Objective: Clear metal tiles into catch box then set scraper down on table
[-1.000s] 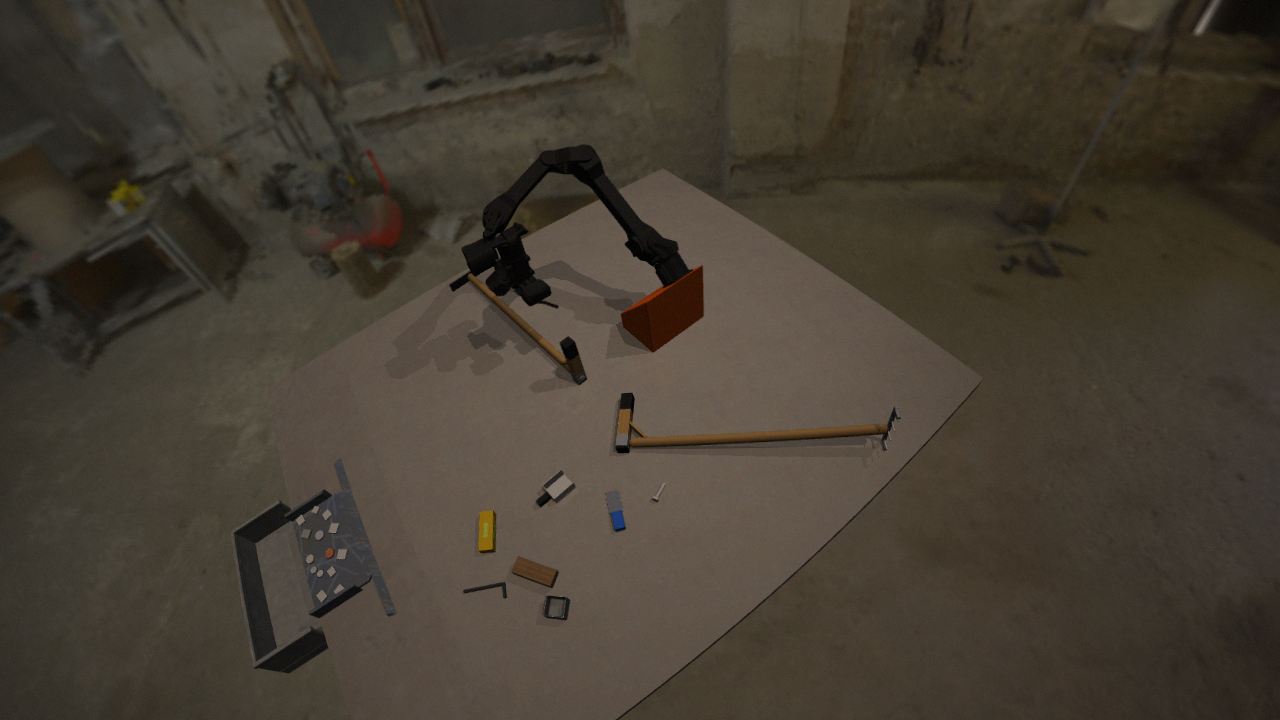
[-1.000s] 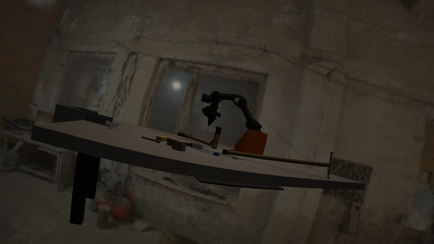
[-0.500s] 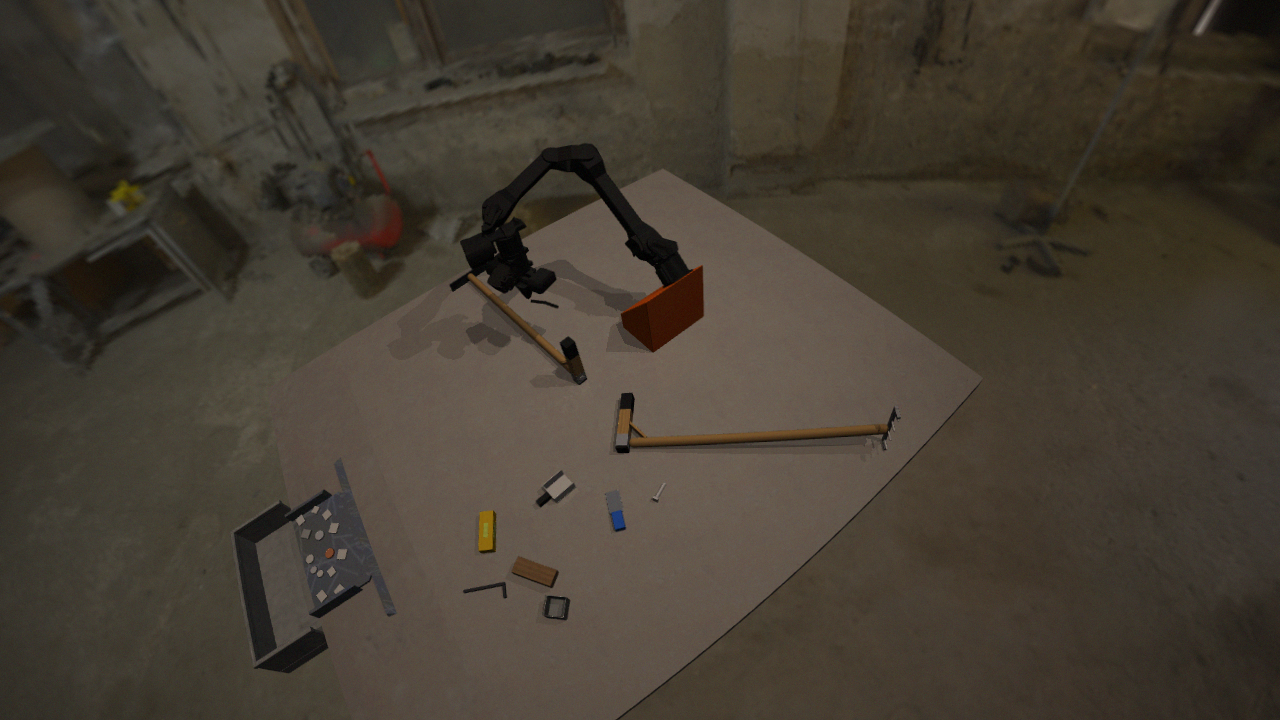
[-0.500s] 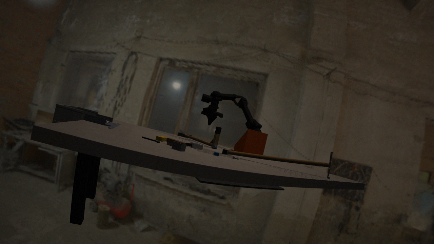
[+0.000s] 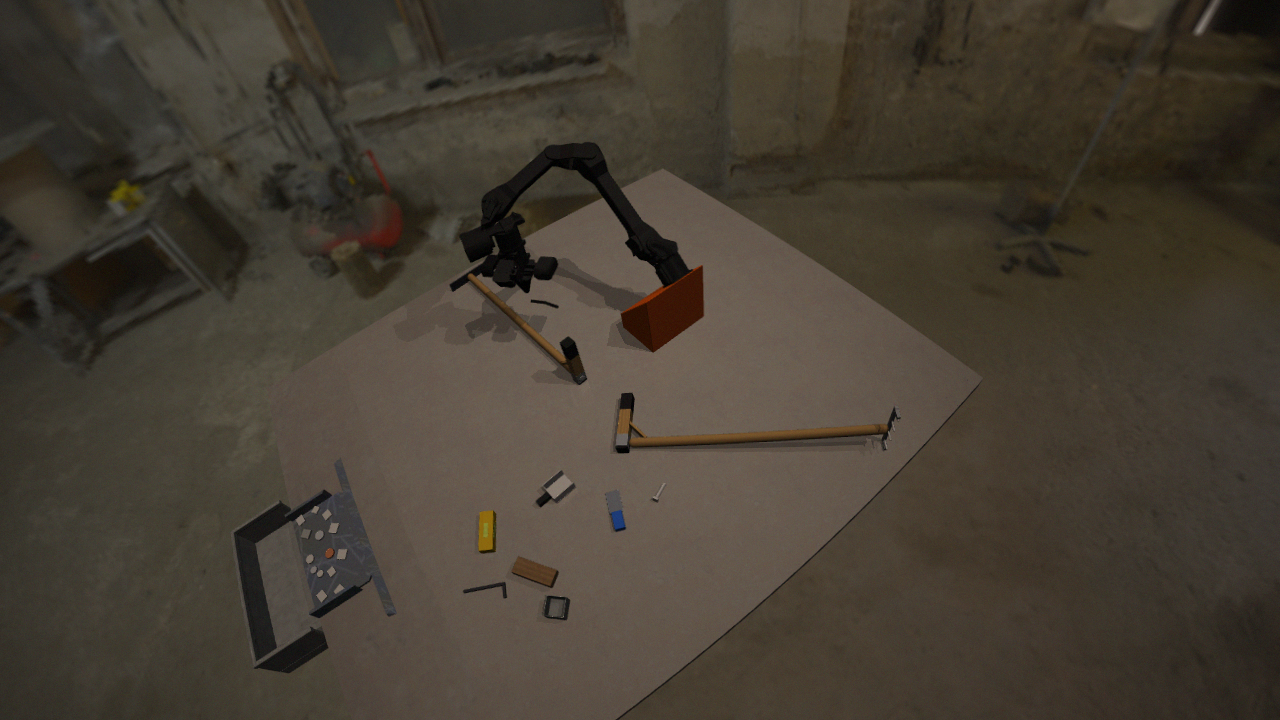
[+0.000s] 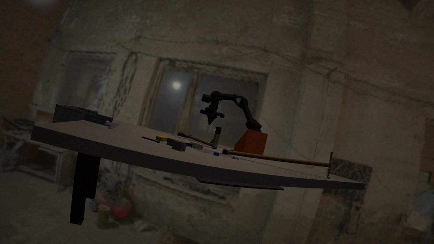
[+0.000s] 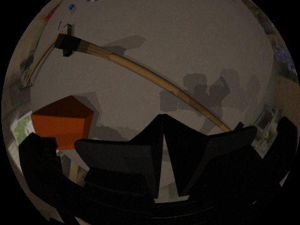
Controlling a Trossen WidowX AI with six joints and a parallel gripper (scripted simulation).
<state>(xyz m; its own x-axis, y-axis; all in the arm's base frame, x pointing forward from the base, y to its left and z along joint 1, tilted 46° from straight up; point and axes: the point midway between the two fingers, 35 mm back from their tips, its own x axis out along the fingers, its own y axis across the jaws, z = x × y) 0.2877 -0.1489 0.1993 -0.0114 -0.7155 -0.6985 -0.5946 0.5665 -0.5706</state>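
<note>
The wooden-shafted scraper is 90 mm below my gripper tip, 70 mm to the right of it and 30 mm ahead of it. From my gripper tip the other things lie so: yellow block (410 mm ahead, 400 mm to the left, 140 mm below); then long-handled tool (600 mm to the left, 170 mm behind, 110 mm below); then blue piece (540 mm to the left, 180 mm ahead, 150 mm below).
</note>
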